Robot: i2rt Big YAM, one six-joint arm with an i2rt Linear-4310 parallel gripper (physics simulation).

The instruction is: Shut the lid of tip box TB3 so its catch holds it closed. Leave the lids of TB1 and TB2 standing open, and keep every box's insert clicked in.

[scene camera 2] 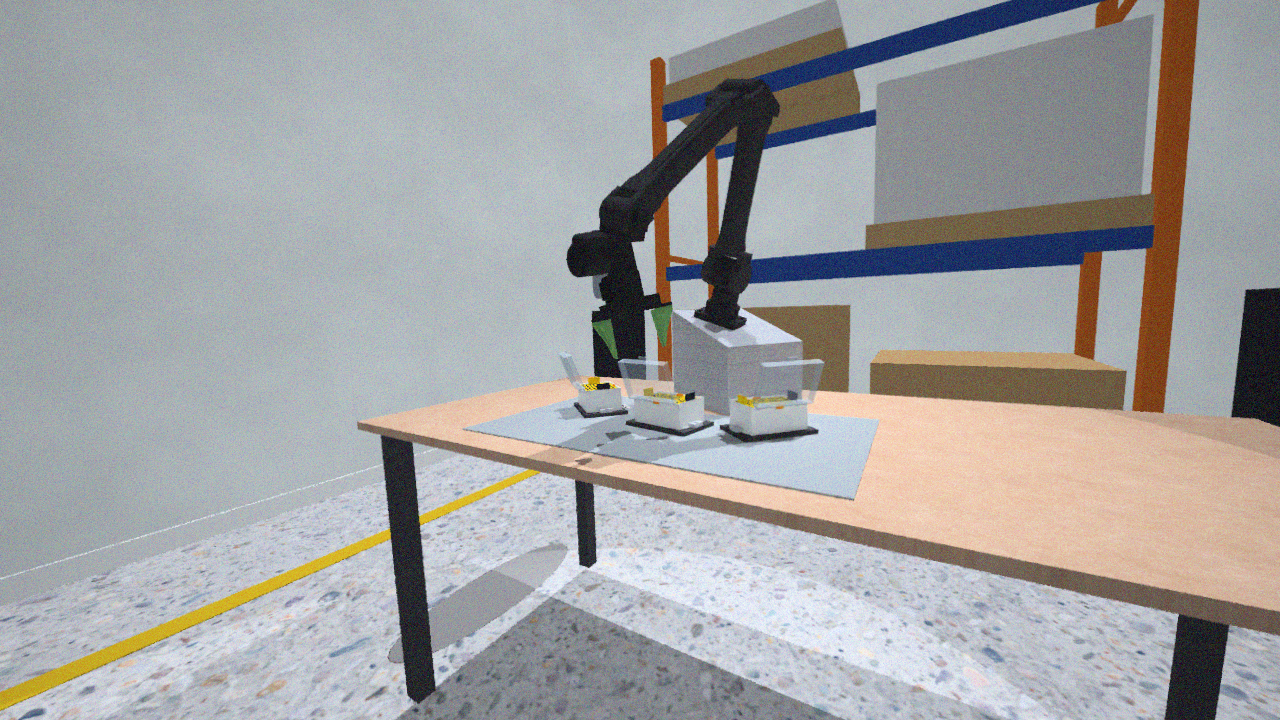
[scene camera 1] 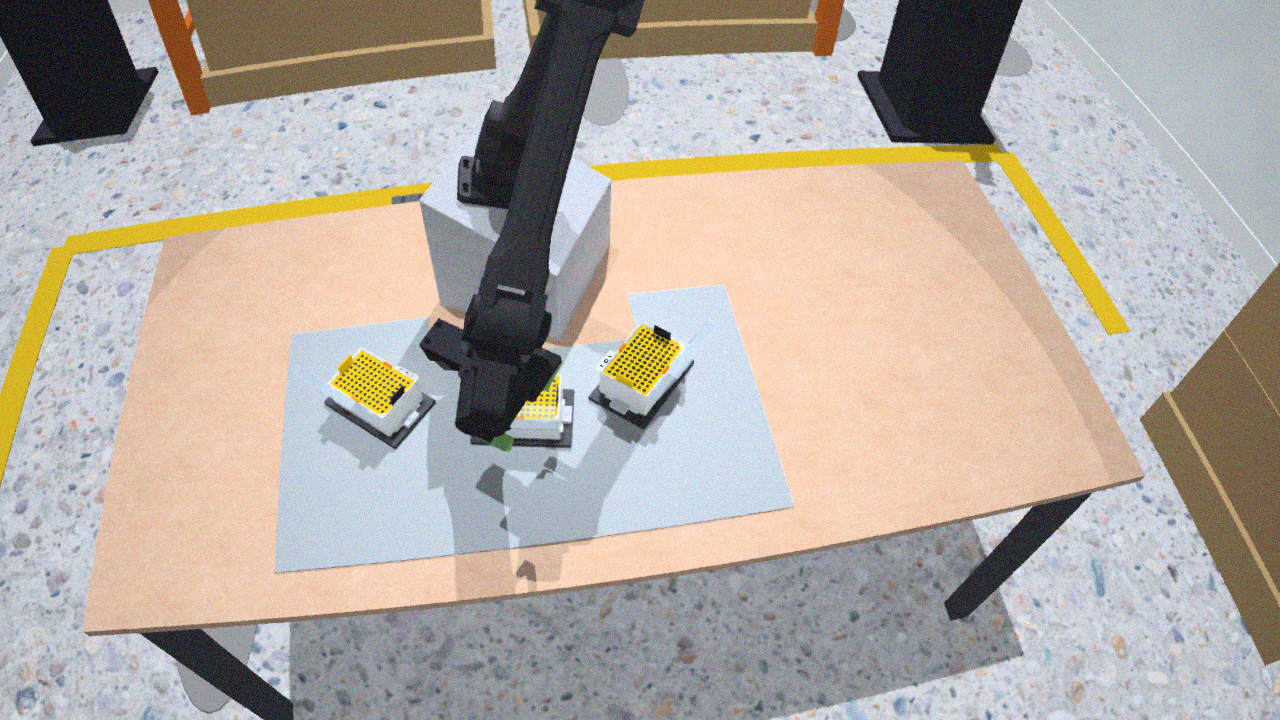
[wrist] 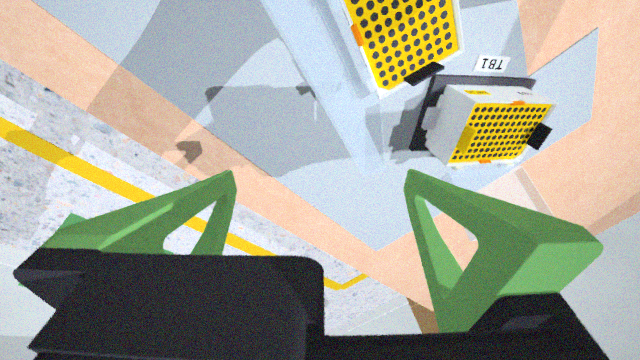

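Pixels of known places: gripper, fingertip midpoint: (scene camera 2: 640,352) (scene camera 1: 525,418) (wrist: 320,179); arm's base, link origin: (scene camera 2: 719,320) (scene camera 1: 493,186).
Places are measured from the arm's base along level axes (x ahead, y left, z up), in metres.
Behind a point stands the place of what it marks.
My gripper (scene camera 1: 528,407) {x 0.416, y 0.040, z -0.048 m} (scene camera 2: 635,335) {x 0.416, y 0.040, z -0.048 m} (wrist: 320,179) {x 0.416, y 0.040, z -0.048 m} is open and empty, high above the middle box; its green fingers point down. TB1 (scene camera 1: 640,371) {x 0.271, y 0.214, z -0.155 m} (scene camera 2: 768,416) (wrist: 500,125) {x 0.245, y 0.209, z -0.156 m} is the right box, identified by its label (wrist: 492,63) {x 0.207, y 0.168, z -0.211 m}. The middle box (scene camera 1: 541,428) {x 0.373, y 0.058, z -0.141 m} (scene camera 2: 666,411) {x 0.350, y 0.052, z -0.172 m} (wrist: 407,32) is partly hidden by the arm in scene camera 1. The left box (scene camera 1: 374,389) (scene camera 2: 598,397) {x 0.308, y -0.166, z -0.170 m} stands farther left. I cannot read which of these two is TB3 or TB2. The clear TB1 lid (scene camera 2: 794,380) {x 0.293, y 0.287, z -0.101 m}, middle lid (scene camera 2: 644,377) {x 0.384, y 0.024, z -0.100 m} and left lid (scene camera 2: 570,368) {x 0.359, y -0.203, z -0.097 m} stand open. Yellow inserts appear level in their boxes.
The boxes stand on dark bases over a grey-blue mat (scene camera 1: 358,519) {x 0.469, y -0.225, z -0.213 m} (scene camera 2: 823,470) {x 0.415, y 0.367, z -0.213 m} on the wooden table (scene camera 1: 895,358) {x 0.234, y 0.666, z -0.216 m} (scene camera 2: 1029,474) {x 0.279, y 0.613, z -0.216 m}. The arm's pale pedestal (scene camera 1: 581,241) {x 0.059, y 0.137, z -0.078 m} (scene camera 2: 698,358) {x 0.105, y -0.008, z -0.092 m} stands behind the middle box. Orange-and-blue shelving (scene camera 2: 1168,179) stands beyond the table.
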